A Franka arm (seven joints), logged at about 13 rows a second.
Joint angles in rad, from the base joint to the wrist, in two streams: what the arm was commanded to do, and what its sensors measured. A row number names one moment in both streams.
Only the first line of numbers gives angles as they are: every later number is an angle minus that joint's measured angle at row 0.
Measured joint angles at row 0: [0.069, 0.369, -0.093, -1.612, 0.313, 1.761, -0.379]
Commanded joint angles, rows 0 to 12: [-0.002, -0.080, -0.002, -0.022, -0.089, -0.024, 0.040]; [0.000, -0.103, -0.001, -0.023, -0.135, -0.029, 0.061]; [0.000, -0.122, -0.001, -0.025, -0.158, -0.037, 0.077]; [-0.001, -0.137, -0.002, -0.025, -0.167, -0.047, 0.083]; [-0.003, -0.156, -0.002, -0.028, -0.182, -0.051, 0.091]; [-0.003, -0.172, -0.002, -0.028, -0.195, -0.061, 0.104]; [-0.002, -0.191, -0.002, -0.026, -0.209, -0.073, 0.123]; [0.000, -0.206, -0.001, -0.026, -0.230, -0.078, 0.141]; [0.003, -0.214, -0.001, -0.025, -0.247, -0.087, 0.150]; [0.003, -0.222, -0.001, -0.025, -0.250, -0.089, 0.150]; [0.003, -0.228, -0.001, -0.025, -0.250, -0.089, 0.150]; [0.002, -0.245, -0.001, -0.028, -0.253, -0.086, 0.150]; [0.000, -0.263, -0.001, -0.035, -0.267, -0.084, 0.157]
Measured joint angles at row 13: [0.000, -0.210, -0.006, -0.003, -0.227, -0.087, 0.132]
